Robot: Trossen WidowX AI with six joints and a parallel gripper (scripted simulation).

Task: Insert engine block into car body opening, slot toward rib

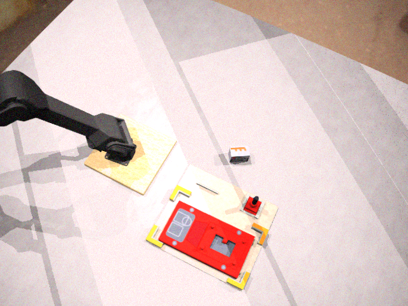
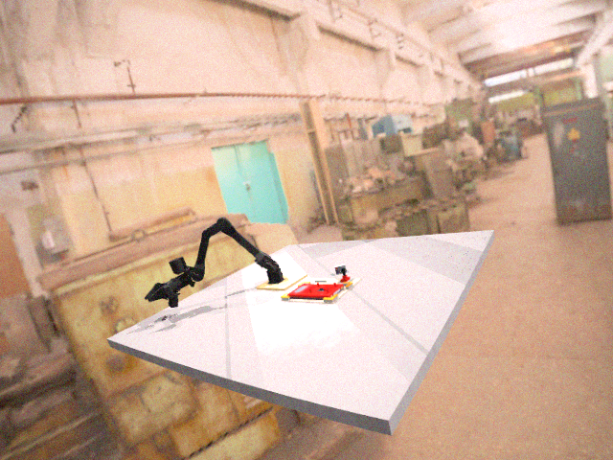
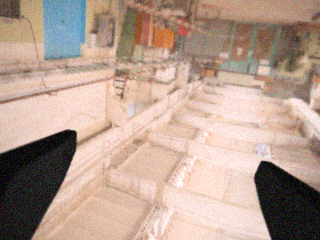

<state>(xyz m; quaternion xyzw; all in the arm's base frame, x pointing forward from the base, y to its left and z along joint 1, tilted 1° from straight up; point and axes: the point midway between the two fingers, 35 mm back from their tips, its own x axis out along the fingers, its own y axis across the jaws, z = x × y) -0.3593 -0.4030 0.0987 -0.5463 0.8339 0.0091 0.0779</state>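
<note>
Right now my gripper tip is 66 cm short of the engine block, 54 cm to the right of it and 10 cm above it.
</note>
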